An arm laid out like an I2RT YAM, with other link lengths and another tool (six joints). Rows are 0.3 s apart.
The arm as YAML. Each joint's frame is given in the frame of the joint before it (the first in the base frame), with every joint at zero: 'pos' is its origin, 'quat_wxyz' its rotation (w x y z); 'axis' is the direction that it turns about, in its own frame. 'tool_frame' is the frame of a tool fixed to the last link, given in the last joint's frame.
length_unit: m
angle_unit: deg
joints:
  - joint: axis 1
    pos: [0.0, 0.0, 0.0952]
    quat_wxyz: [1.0, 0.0, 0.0, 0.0]
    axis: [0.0, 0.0, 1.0]
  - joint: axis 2
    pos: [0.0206, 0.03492, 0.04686]
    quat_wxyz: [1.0, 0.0, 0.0, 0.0]
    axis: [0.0, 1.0, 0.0]
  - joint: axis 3
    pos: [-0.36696, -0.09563, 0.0]
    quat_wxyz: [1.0, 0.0, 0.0, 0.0]
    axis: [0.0, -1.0, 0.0]
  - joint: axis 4
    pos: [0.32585, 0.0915, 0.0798]
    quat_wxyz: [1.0, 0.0, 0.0, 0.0]
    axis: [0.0, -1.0, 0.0]
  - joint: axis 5
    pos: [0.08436, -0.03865, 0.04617]
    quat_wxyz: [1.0, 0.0, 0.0, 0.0]
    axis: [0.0, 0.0, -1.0]
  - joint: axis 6
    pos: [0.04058, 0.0, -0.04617]
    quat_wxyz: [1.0, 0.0, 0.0, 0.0]
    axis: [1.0, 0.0, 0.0]
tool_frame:
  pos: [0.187, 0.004, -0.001]
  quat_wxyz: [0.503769, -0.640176, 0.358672, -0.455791]
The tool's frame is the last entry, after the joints.
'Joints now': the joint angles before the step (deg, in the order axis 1, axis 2, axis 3, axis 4, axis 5, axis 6). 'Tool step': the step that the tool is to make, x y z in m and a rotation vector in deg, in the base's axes. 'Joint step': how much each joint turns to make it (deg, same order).
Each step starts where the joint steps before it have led.
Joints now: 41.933 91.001 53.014 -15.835 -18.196 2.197
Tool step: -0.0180 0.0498 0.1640 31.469 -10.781 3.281
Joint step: 0.854 -11.849 -7.858 30.389 -11.430 12.284
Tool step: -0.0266 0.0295 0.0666 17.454 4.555 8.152
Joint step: 0.782 3.414 -1.753 23.834 -10.123 17.376
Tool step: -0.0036 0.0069 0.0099 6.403 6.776 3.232
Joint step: -0.047 4.062 -1.238 13.103 -2.780 12.590
